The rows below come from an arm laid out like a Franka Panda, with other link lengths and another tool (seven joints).
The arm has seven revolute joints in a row. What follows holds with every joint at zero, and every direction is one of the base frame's.
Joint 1 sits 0.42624 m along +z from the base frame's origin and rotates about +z.
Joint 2 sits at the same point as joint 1 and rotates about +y.
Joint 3 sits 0.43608 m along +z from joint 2 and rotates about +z.
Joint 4 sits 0.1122 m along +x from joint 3 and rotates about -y.
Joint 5 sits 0.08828 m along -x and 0.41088 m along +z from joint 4 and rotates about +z.
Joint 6 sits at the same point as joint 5 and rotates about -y.
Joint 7 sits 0.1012 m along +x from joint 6 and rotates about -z.
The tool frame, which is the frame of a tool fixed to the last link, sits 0.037 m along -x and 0.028 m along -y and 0.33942 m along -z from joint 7; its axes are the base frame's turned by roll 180, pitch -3.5 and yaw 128.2 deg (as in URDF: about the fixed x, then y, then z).
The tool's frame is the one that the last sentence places.
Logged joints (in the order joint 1, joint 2, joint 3, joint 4, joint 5, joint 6, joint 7), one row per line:
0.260, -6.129, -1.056, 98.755, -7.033, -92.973, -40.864
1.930, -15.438, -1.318, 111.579, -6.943, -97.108, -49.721
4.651, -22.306, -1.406, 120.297, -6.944, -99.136, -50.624
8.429, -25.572, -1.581, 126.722, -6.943, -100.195, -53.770
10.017, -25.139, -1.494, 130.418, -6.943, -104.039, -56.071
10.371, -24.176, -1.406, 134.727, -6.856, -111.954, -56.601
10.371, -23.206, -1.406, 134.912, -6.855, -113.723, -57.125
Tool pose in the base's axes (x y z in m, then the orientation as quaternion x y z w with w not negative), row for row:
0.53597, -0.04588, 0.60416, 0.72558, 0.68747, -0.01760, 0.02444
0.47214, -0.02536, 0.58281, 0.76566, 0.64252, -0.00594, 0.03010
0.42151, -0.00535, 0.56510, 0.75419, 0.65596, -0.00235, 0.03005
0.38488, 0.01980, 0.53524, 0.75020, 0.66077, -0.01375, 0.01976
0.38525, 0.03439, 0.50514, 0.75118, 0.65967, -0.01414, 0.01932
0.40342, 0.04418, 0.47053, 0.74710, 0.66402, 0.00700, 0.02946
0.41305, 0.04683, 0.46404, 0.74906, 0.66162, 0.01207, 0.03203
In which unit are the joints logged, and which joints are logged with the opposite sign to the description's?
The joints are logged in degrees. Opposite sign: joint 4, joint 6, joint 7.
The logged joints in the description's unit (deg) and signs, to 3 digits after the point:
0.260, -6.129, -1.056, -98.755, -7.033, 92.973, 40.864
1.930, -15.438, -1.318, -111.579, -6.943, 97.108, 49.721
4.651, -22.306, -1.406, -120.297, -6.944, 99.136, 50.624
8.429, -25.572, -1.581, -126.722, -6.943, 100.195, 53.770
10.017, -25.139, -1.494, -130.418, -6.943, 104.039, 56.071
10.371, -24.176, -1.406, -134.727, -6.856, 111.954, 56.601
10.371, -23.206, -1.406, -134.912, -6.855, 113.723, 57.125

